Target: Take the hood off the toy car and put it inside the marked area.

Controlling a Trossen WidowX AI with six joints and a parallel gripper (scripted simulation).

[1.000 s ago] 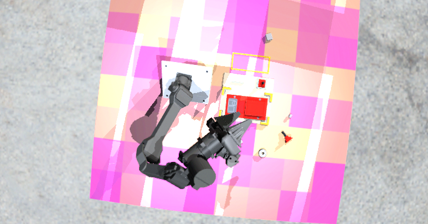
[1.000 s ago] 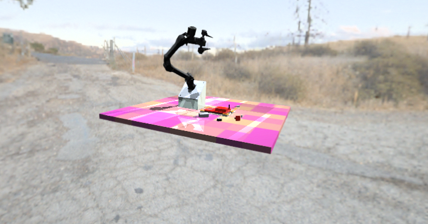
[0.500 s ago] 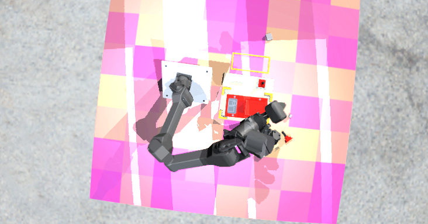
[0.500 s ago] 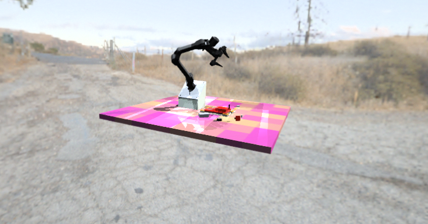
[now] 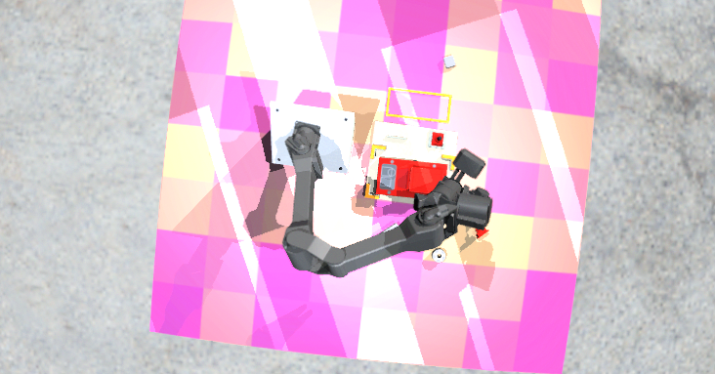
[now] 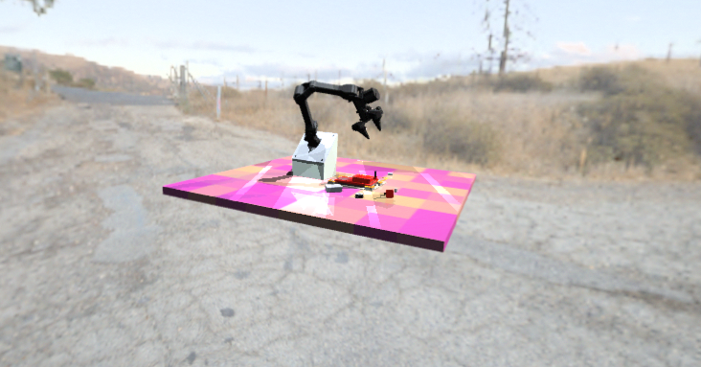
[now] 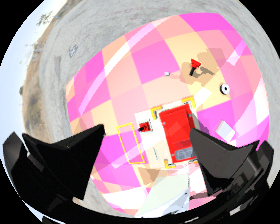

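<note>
My gripper tip is 230 mm above the red hood, 40 mm past it and 10 mm to the left of it. Round my gripper tip: white piece (260 mm below, 140 mm ahead, 10 mm to the right); then wheel (260 mm below, 220 mm to the right, 50 mm ahead).
</note>
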